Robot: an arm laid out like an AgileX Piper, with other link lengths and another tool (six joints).
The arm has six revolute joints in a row. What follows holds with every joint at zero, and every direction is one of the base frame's.
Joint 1 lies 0.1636 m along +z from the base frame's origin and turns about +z.
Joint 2 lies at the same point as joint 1 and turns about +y.
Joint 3 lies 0.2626 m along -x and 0.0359 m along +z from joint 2 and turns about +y.
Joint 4 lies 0.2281 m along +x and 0.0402 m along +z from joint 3 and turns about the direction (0.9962, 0, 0.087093).
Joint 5 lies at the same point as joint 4 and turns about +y.
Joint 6 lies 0.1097 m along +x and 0.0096 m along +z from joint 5 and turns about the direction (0.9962, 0, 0.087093).
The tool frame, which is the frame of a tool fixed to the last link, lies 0.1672 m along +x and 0.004 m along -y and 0.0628 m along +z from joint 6; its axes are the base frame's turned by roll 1.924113, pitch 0.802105 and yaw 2.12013 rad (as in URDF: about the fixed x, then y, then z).
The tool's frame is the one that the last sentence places.
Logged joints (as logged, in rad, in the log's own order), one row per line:
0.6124, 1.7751, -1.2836, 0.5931, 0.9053, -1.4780
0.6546, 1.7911, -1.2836, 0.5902, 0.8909, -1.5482
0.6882, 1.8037, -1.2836, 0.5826, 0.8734, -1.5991
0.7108, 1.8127, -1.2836, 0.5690, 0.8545, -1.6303
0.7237, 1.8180, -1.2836, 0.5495, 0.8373, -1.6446
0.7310, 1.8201, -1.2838, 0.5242, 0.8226, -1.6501
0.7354, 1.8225, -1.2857, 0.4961, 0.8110, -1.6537
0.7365, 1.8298, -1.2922, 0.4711, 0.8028, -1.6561
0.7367, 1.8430, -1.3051, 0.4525, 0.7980, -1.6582
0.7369, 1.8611, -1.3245, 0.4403, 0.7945, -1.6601
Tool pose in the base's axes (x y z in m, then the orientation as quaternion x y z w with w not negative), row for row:
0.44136, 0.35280, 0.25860, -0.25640, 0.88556, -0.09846, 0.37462
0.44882, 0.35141, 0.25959, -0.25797, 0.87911, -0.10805, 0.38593
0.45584, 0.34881, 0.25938, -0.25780, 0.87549, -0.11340, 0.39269
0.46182, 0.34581, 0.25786, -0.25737, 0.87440, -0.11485, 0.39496
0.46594, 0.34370, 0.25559, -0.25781, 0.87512, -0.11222, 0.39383
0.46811, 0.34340, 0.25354, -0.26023, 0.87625, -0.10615, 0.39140
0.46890, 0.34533, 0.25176, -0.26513, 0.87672, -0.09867, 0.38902
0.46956, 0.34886, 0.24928, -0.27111, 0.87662, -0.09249, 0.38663
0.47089, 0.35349, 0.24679, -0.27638, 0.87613, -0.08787, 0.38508
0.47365, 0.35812, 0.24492, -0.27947, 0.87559, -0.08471, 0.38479
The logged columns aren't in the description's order. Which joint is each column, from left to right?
Columns, left to right: joint 6, joint 2, joint 3, joint 5, joint 1, joint 4.
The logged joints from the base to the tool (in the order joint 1, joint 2, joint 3, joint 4, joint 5, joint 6), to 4 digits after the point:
0.9053, 1.7751, -1.2836, -1.4780, 0.5931, 0.6124
0.8909, 1.7911, -1.2836, -1.5482, 0.5902, 0.6546
0.8734, 1.8037, -1.2836, -1.5991, 0.5826, 0.6882
0.8545, 1.8127, -1.2836, -1.6303, 0.5690, 0.7108
0.8373, 1.8180, -1.2836, -1.6446, 0.5495, 0.7237
0.8226, 1.8201, -1.2838, -1.6501, 0.5242, 0.7310
0.8110, 1.8225, -1.2857, -1.6537, 0.4961, 0.7354
0.8028, 1.8298, -1.2922, -1.6561, 0.4711, 0.7365
0.7980, 1.8430, -1.3051, -1.6582, 0.4525, 0.7367
0.7945, 1.8611, -1.3245, -1.6601, 0.4403, 0.7369

